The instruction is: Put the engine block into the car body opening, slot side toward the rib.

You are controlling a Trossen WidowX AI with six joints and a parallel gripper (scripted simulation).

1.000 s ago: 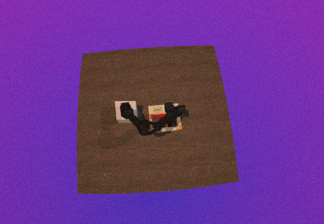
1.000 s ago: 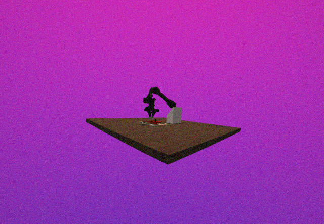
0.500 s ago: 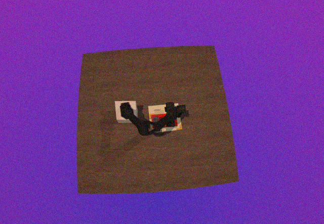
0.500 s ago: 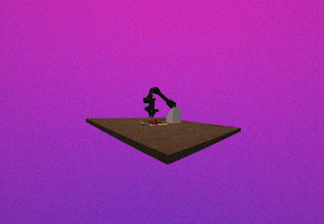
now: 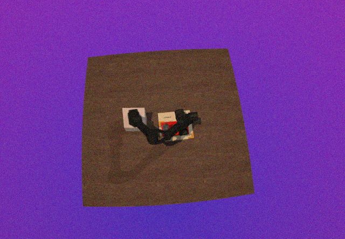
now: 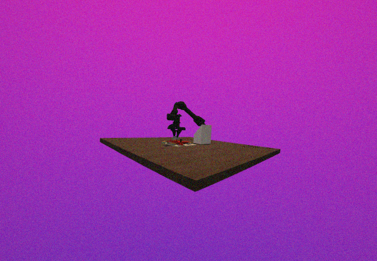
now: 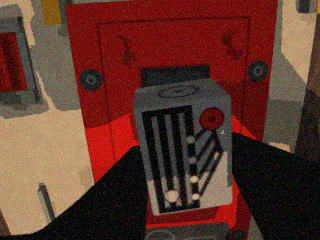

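The engine block is 1 cm below my gripper tip.
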